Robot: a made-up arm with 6 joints.
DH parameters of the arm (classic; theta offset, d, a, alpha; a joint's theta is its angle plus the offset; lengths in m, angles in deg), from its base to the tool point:
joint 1: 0 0.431 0 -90
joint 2: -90 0 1.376 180
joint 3: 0 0 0 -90
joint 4: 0 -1.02 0 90
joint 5: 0 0.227 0 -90
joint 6: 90 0 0 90
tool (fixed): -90 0 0 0
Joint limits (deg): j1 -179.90..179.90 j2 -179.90..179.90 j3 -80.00..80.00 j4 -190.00..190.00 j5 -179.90..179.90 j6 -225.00..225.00
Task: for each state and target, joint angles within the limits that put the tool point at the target. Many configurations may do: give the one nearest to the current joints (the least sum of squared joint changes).
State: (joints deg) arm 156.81 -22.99 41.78 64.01 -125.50 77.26
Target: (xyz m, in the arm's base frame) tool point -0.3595 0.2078 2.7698
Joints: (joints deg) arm 161.65 0.39 56.29 68.27 -125.50 77.26
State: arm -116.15 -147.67 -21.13 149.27 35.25 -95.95
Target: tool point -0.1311 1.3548 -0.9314
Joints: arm -77.10 -166.56 6.70 140.31 35.25 -95.95
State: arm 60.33 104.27 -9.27 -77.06 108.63 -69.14
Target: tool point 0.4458 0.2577 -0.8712
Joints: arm 39.27 114.57 -9.23 -68.63 108.63 -69.14
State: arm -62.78 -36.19 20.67 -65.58 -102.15 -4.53
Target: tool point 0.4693 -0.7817 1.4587
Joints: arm -54.15 -3.10 -10.69 -70.05 -102.15 -4.53
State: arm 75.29 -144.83 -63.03 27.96 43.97 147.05
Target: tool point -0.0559 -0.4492 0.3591
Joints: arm 52.97 -123.22 -80.00 -5.73 43.97 147.05
